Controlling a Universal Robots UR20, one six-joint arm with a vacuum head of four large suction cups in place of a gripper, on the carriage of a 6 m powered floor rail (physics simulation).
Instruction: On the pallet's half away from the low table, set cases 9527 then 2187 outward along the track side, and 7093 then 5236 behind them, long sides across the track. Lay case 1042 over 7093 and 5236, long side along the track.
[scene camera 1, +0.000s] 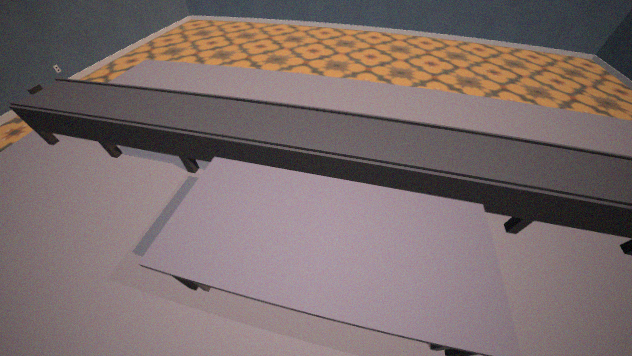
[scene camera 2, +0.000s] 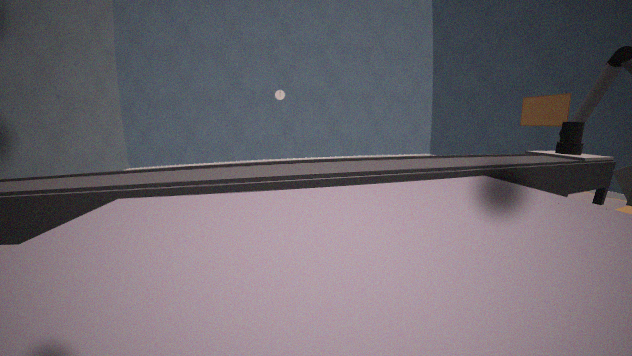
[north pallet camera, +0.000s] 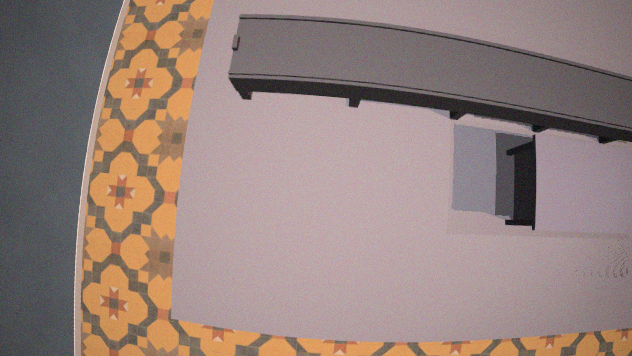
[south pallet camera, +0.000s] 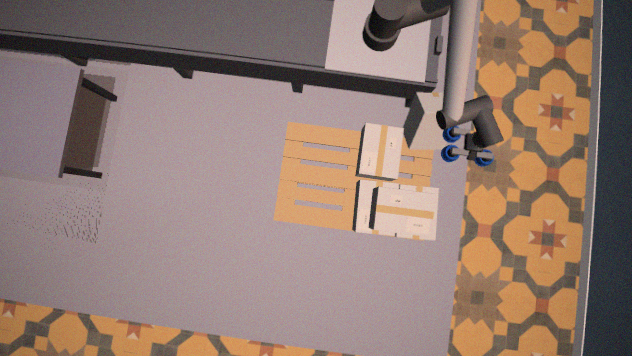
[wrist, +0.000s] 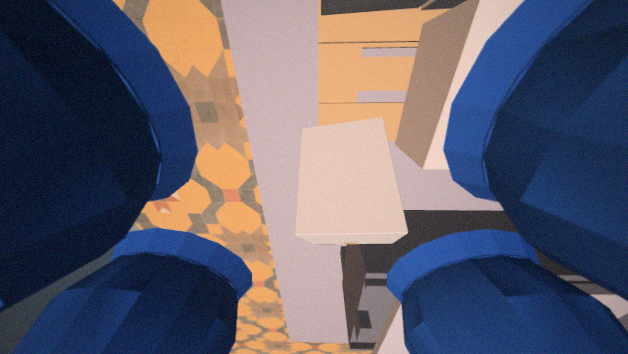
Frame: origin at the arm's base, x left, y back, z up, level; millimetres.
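Where they show: hand at its tool point: (wrist: 318, 216); arm's base at its link origin: (scene camera 2: 567, 153) (south pallet camera: 379, 35).
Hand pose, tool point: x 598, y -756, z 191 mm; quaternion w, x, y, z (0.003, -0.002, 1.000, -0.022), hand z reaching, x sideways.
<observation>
Things, the pixels of their centre, and the offset from my tool point. Level surfaces: height alone.
- plain whitish case at the middle of its body: (wrist: 345, 184) (south pallet camera: 430, 121) dy +266, dx -98, dz -460 mm
- upright case at the middle of its body: (wrist: 471, 96) (south pallet camera: 378, 153) dy -20, dx -456, dz -504 mm
- case 1042 at the middle of its body: (south pallet camera: 400, 211) dy -448, dx -293, dz -278 mm
- lower case at the middle of its body: (south pallet camera: 374, 207) dy -440, dx -436, dz -504 mm
- low table at its surface level: dz -231 mm
My suction head (south pallet camera: 468, 146) (wrist: 320, 200) is off the pallet's outer edge, its cups bare. A plain whitish case (south pallet camera: 424, 131) (wrist: 350, 185) is beside the cups, at the pallet's outer track-side corner. It looks tilted, close to the rail; its number does not show. An upright case (south pallet camera: 371, 145) (wrist: 435, 90), probably 9527, stands on the track side of the pallet (south pallet camera: 320, 132) (wrist: 370, 75), long side across the track. Behind it, case 1042 (south pallet camera: 402, 227) lies long side along the track over a lower case (south pallet camera: 366, 210), probably 7093. Any case under 1042's outer end is hidden.
The low table (scene camera 1: 325, 240) (scene camera 2: 300, 275) (north pallet camera: 580, 180) (south pallet camera: 30, 115) stands beside the floor rail (scene camera 1: 320, 130) (scene camera 2: 300, 172) (north pallet camera: 400, 60) (south pallet camera: 200, 30). The arm's carriage (south pallet camera: 345, 45) is at the rail's end by the pallet. The forearm (south pallet camera: 461, 60) passes over the tilted case's outer side.
</observation>
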